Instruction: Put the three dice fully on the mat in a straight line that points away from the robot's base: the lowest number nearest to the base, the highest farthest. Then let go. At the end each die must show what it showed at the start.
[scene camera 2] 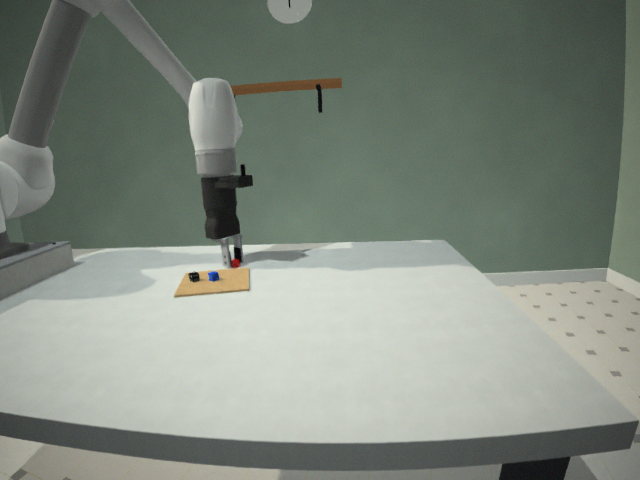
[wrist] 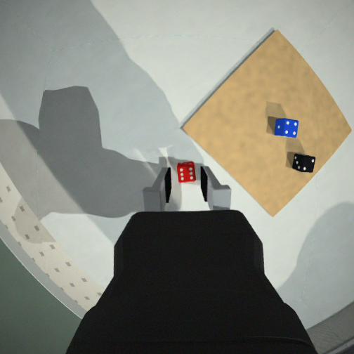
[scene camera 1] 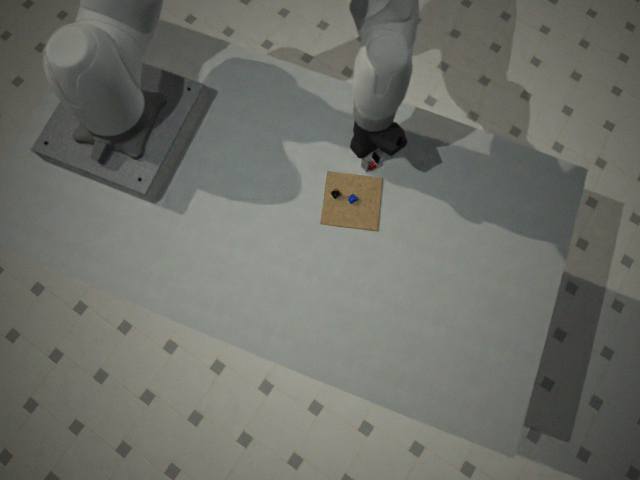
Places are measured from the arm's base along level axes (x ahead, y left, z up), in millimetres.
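Pixels of known places: gripper, fingertip midpoint: (scene camera 2: 233, 264) (scene camera 1: 370, 164); arm's base at its link origin: (scene camera 1: 121, 119).
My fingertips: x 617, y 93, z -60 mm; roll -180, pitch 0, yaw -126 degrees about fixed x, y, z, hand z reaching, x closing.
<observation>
Ahead of a thing's pixels: the offset from my fingertips to its middle. Level surfaces: height alone.
The red die @[dy -4, dx +5, dz +3 mm] (scene camera 1: 372, 165) (scene camera 2: 235, 262) (wrist: 186, 172) shows six and stands on the table just off the mat. My gripper (scene camera 1: 370, 161) (scene camera 2: 232, 259) (wrist: 185, 177) is open and low around it, one finger on each side, with gaps in the wrist view. The blue die @[dy -106, dx -18, dz +7 mm] (scene camera 1: 352, 198) (scene camera 2: 213, 276) (wrist: 286, 128) shows four on top and sits on the brown square mat @[dy -107, dx -18, dz -3 mm] (scene camera 1: 356, 219) (scene camera 2: 232, 285) (wrist: 235, 115). The black die @[dy -106, dx -60, dz +7 mm] (scene camera 1: 335, 193) (scene camera 2: 193, 276) (wrist: 304, 163) is on the mat too, nearer the base than the blue one; its top number is hard to read.
The robot's base stands on a grey plinth (scene camera 1: 175, 149) (scene camera 2: 36, 266) at the left of the pale table @[dz -5 mm] (scene camera 1: 289, 289) (scene camera 2: 330, 361). The mat's nearest corner is close beside the fingers in the wrist view. Arm shadows fall across the table.
</observation>
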